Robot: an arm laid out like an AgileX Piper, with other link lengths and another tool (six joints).
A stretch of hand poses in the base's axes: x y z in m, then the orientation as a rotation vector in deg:
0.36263, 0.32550, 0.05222, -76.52, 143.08, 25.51
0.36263, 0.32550, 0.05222, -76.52, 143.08, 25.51
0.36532, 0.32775, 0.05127, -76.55, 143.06, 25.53
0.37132, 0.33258, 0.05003, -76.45, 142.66, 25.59
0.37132, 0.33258, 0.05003, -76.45, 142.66, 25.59
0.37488, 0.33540, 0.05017, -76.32, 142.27, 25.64
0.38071, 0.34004, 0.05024, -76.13, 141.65, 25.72
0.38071, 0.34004, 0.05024, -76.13, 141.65, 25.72
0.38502, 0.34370, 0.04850, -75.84, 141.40, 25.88
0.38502, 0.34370, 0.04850, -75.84, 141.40, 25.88
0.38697, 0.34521, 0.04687, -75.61, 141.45, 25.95
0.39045, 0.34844, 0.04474, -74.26, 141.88, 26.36
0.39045, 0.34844, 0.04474, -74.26, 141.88, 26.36
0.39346, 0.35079, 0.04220, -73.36, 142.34, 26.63
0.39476, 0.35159, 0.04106, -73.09, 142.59, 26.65
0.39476, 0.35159, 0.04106, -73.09, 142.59, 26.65
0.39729, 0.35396, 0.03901, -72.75, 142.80, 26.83
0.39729, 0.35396, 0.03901, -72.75, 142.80, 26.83
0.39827, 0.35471, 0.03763, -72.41, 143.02, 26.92
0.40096, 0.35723, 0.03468, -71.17, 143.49, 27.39
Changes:
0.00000, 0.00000, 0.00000, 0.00, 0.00, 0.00
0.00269, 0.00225, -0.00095, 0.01, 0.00, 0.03
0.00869, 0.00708, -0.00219, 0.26, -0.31, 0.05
0.00869, 0.00708, -0.00219, 0.26, -0.31, 0.05
0.01225, 0.00990, -0.00205, 0.51, -0.63, 0.04
0.01808, 0.01454, -0.00198, 0.90, -1.13, 0.05
0.01808, 0.01454, -0.00198, 0.90, -1.13, 0.05
0.02239, 0.01820, -0.00372, 1.19, -1.32, -0.08
0.02239, 0.01820, -0.00372, 1.19, -1.32, -0.08
0.02434, 0.01971, -0.00535, 1.27, -1.31, -0.23
0.02782, 0.02294, -0.00748, 1.68, -1.14, -1.17
0.02782, 0.02294, -0.00748, 1.68, -1.14, -1.17
0.03083, 0.02529, -0.01002, 1.86, -0.88, -1.83
0.03213, 0.02609, -0.01116, 1.83, -0.74, -2.05
0.03213, 0.02609, -0.01116, 1.83, -0.74, -2.05
0.03466, 0.02846, -0.01321, 1.92, -0.58, -2.30
0.03466, 0.02846, -0.01321, 1.92, -0.58, -2.30
0.03564, 0.02921, -0.01459, 1.96, -0.45, -2.56
0.03833, 0.03173, -0.01754, 2.34, -0.16, -3.42

